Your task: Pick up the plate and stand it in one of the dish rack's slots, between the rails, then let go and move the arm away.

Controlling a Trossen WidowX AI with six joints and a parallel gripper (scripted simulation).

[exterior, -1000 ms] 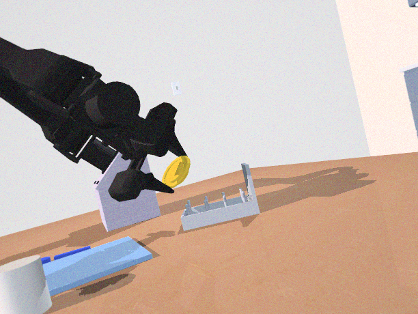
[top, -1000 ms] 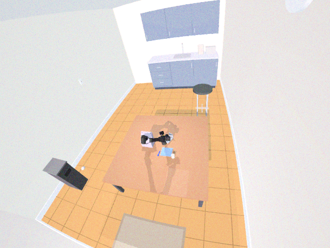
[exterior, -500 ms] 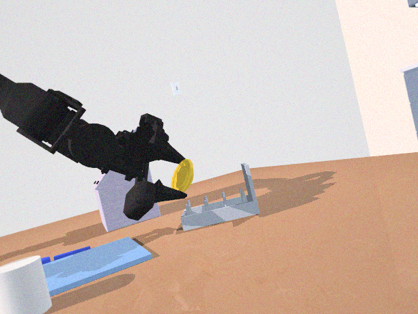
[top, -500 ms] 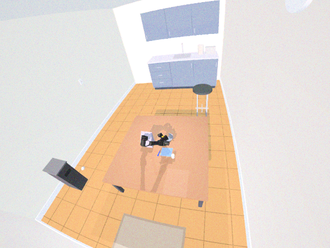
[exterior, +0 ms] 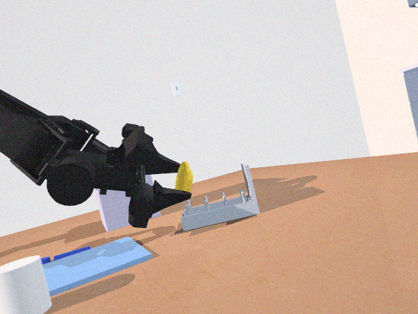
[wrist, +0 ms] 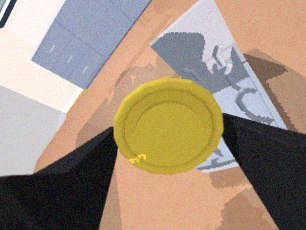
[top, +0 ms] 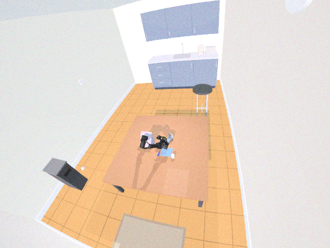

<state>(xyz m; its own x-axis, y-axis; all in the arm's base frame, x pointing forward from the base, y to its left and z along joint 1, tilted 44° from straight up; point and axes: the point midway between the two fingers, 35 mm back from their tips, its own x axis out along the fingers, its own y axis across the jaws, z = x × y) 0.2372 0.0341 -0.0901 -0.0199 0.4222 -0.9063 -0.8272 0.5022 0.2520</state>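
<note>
Now: gripper tip 4 cm short of the grey dish rack, 3 cm to the right of it and 5 cm above it. From my gripper tip the other things lie so: light blue board 8 cm ahead, 18 cm to the right, 7 cm below; then yellow plate 1 cm to the right; then dark blue spoon 1 cm behind, 23 cm to the right, 7 cm below.
</note>
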